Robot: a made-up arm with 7 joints.
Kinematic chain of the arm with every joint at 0, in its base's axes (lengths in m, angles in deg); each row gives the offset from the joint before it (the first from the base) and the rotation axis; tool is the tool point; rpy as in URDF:
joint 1: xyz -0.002 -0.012 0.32 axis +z
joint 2: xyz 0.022 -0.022 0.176 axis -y
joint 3: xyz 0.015 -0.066 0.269 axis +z
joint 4: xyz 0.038 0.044 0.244 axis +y
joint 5: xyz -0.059 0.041 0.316 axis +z
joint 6: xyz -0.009 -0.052 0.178 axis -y
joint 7: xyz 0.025 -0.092 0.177 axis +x
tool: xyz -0.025 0.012 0.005 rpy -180 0 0
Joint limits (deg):
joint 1: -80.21..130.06
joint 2: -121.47..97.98
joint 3: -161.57..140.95
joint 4: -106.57..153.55
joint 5: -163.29..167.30
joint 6: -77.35..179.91
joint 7: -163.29..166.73
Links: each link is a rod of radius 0.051 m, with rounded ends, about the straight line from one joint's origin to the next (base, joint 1, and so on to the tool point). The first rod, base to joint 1, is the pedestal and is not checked.
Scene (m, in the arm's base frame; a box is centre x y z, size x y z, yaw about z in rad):
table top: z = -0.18
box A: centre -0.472 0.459 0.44 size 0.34 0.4 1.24 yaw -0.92
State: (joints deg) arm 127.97 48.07 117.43 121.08 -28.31 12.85 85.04
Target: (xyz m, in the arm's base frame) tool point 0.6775 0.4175 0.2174
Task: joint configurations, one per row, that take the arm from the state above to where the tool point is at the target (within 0.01 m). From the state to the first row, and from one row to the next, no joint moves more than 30 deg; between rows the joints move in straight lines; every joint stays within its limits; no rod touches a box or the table.
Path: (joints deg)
1: 111.34 46.18 105.81 99.84 -52.88 14.42 77.89
2: 94.71 44.28 94.19 78.59 -77.45 16.00 70.74
3: 78.09 42.39 82.57 57.35 -102.02 17.57 63.59
4: 61.46 40.50 70.95 36.10 -126.59 19.15 56.44
5: 44.83 38.60 59.33 14.86 -151.16 20.72 49.30
6: 51.51 24.57 54.97 36.20 -126.80 23.17 58.15
7: 58.18 10.54 50.60 57.54 -102.43 25.62 67.00
8: 64.86 -3.49 46.24 78.89 -78.07 28.07 75.86
9: 71.53 -17.53 41.87 100.23 -53.71 30.52 84.71
10: 78.21 -31.56 37.51 121.57 -29.34 32.97 93.57
11: 54.75 -39.59 24.44 116.79 -25.43 19.90 89.95
12: 31.29 -47.63 11.37 112.01 -21.51 6.84 86.33

